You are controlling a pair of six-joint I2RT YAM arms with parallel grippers.
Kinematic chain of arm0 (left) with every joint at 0, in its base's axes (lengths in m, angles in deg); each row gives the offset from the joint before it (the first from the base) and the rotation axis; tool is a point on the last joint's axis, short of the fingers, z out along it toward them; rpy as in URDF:
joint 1: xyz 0 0 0.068 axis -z
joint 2: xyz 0.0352 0.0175 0.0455 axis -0.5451 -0.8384 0
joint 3: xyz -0.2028 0.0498 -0.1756 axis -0.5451 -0.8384 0
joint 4: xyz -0.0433 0.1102 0.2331 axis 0.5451 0.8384 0
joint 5: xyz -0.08 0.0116 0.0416 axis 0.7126 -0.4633 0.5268
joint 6: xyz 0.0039 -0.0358 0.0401 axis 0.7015 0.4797 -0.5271
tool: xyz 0 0 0 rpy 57.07 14.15 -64.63
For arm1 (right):
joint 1: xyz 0 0 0.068 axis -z
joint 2: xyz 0.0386 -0.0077 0.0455 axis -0.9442 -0.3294 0
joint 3: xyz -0.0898 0.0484 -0.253 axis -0.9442 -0.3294 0
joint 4: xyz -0.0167 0.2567 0.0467 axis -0.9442 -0.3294 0
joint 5: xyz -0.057 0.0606 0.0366 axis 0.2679 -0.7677 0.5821
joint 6: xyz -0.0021 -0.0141 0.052 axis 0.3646 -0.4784 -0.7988
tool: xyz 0 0 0 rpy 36.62 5.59 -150.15
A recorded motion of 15 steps. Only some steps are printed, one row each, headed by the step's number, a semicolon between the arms.
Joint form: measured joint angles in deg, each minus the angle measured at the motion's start. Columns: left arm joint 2, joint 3, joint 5, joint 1, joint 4, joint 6; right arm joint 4, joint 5, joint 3, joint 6, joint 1, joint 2.
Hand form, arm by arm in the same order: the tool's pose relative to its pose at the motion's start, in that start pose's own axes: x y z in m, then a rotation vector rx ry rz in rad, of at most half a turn. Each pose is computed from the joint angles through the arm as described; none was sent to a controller.
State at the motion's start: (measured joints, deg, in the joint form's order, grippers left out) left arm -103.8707 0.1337 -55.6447 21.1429 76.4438 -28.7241; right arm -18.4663 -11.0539 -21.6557 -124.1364 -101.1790 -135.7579
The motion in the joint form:
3: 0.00 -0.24 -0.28 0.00 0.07 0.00; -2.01 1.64 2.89 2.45 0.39 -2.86
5: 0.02 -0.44 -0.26 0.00 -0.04 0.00; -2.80 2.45 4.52 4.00 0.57 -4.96
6: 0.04 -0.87 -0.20 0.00 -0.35 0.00; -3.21 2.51 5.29 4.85 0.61 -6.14
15: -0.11 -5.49 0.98 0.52 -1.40 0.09; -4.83 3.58 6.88 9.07 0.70 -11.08
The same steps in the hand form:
3: 0.0009 0.0005 0.0010 -0.0068 0.0027 0.0004; -0.0086 0.0038 0.0029 0.0472 0.0069 -0.0378
5: 0.0014 0.0007 0.0017 -0.0070 0.0039 0.0005; -0.0140 0.0066 0.0072 0.0733 0.0153 -0.0629
6: 0.0023 0.0010 0.0033 -0.0068 0.0059 0.0006; -0.0163 0.0081 0.0103 0.0829 0.0264 -0.0774
15: 0.0180 0.0045 0.0218 -0.0129 0.0747 0.0108; -0.0206 0.0099 0.0299 0.1474 0.0898 -0.1520

